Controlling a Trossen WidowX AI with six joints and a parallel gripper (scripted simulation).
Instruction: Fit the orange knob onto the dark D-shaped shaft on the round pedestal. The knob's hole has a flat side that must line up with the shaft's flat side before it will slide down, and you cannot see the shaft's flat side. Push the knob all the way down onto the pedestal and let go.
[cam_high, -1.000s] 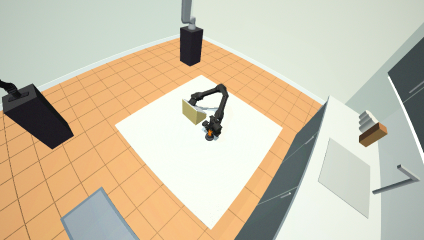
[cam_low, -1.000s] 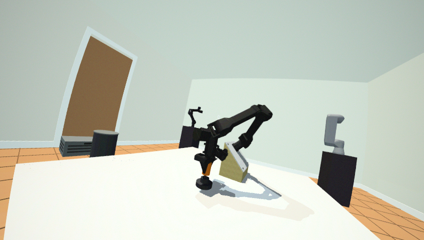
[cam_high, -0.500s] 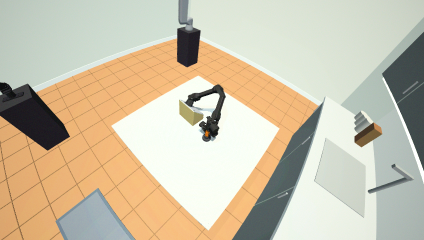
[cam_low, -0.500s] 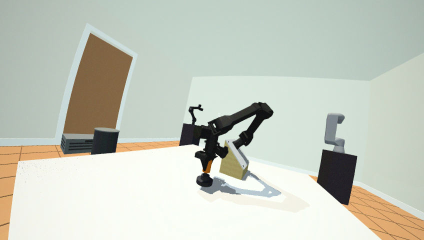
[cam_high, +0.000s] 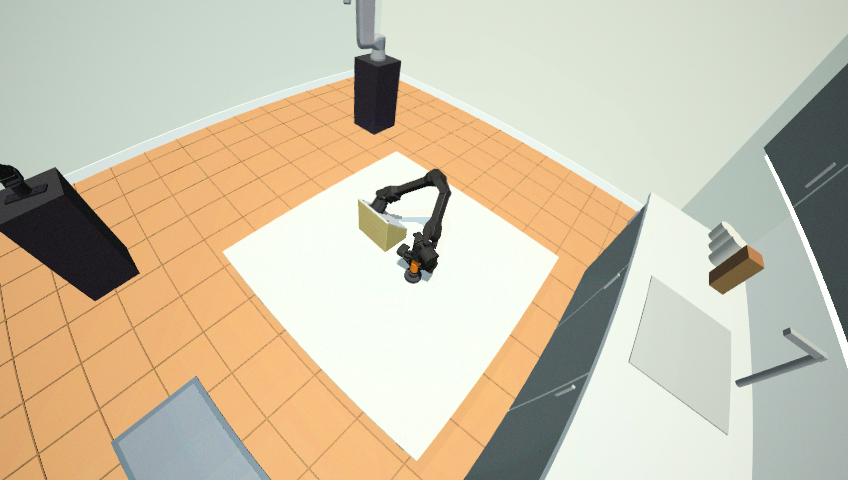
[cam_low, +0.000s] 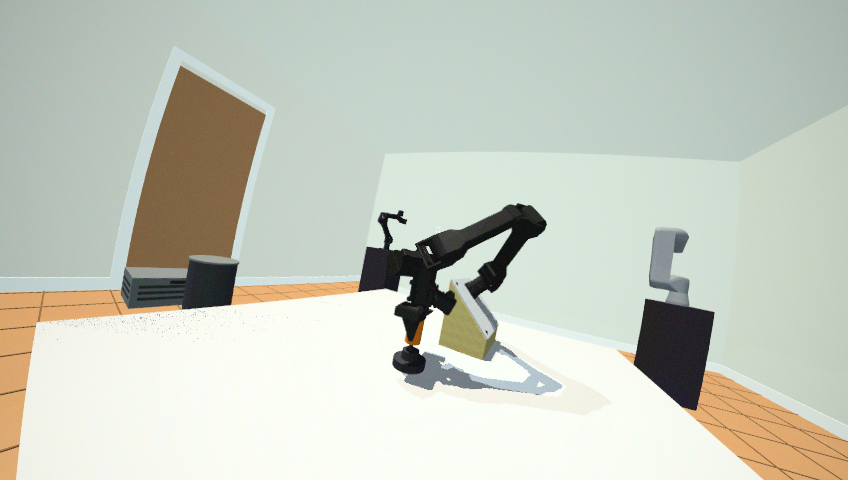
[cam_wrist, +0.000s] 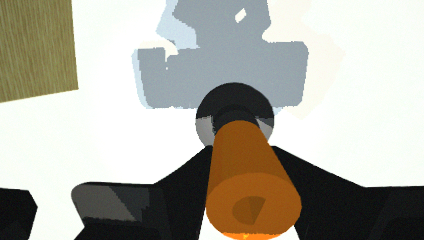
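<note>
My gripper tip is 2 cm below the orange knob. Round my gripper tip: dark round pedestal 4 cm below.
</note>
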